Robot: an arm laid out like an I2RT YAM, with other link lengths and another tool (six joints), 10 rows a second.
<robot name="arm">
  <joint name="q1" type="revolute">
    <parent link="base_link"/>
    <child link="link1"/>
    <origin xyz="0 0 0.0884"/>
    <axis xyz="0 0 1"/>
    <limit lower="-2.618" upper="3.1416"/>
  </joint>
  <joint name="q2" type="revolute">
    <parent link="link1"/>
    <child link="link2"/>
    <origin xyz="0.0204 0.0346 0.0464"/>
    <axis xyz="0 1 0"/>
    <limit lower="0" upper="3.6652"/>
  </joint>
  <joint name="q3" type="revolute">
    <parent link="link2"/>
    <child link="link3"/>
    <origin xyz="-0.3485 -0.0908 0"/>
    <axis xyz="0 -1 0"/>
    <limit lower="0" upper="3.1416"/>
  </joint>
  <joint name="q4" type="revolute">
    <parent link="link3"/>
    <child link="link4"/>
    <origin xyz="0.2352 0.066 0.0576"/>
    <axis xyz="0 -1 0"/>
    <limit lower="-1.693" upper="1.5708"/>
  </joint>
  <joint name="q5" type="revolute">
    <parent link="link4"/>
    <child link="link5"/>
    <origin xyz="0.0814 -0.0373 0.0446"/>
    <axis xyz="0 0 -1"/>
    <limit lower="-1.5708" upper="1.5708"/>
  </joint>
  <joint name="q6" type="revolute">
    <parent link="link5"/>
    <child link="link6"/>
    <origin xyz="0.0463 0 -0.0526"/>
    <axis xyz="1 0 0"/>
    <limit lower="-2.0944" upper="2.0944"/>
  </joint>
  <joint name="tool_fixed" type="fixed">
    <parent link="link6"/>
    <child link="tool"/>
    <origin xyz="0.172 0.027 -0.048" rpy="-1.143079 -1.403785 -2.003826"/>
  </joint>
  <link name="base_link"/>
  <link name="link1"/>
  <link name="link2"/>
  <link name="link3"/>
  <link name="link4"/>
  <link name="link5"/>
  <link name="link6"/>
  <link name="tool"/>
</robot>
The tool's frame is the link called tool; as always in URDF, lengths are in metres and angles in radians.
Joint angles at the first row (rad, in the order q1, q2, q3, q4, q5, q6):
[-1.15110, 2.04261, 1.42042, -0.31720, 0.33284, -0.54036]
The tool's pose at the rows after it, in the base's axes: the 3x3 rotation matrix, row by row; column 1 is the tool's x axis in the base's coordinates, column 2 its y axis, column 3 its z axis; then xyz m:
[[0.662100 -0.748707 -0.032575], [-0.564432 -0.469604 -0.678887], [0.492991 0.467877 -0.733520]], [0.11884 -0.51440 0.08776]
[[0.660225 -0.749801 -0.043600], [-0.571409 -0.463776 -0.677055], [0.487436 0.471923 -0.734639]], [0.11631 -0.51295 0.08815]
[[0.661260 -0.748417 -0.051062], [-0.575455 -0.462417 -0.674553], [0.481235 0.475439 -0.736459]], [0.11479 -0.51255 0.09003]
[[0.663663 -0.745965 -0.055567], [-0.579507 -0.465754 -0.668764], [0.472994 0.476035 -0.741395]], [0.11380 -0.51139 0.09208]
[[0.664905 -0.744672 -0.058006], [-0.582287 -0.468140 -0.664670], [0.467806 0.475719 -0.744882]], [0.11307 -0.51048 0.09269]
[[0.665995 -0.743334 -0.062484], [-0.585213 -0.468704 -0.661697], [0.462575 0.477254 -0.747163]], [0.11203 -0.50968 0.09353]
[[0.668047 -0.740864 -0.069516], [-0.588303 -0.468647 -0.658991], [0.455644 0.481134 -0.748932]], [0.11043 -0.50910 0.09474]
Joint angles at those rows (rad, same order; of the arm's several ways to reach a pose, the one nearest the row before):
[-1.15110, 2.03576, 1.42044, -0.33245, 0.33818, -0.53464]
[-1.15110, 2.03423, 1.42045, -0.34010, 0.34771, -0.53006]
[-1.15109, 2.03420, 1.42995, -0.35535, 0.35382, -0.52967]
[-1.15110, 2.03423, 1.44294, -0.37746, 0.35573, -0.53044]
[-1.15149, 2.03461, 1.44903, -0.38929, 0.35611, -0.53083]
[-1.15149, 2.03459, 1.45436, -0.39996, 0.35916, -0.53083]
[-1.15149, 2.03497, 1.46122, -0.41216, 0.36488, -0.53197]

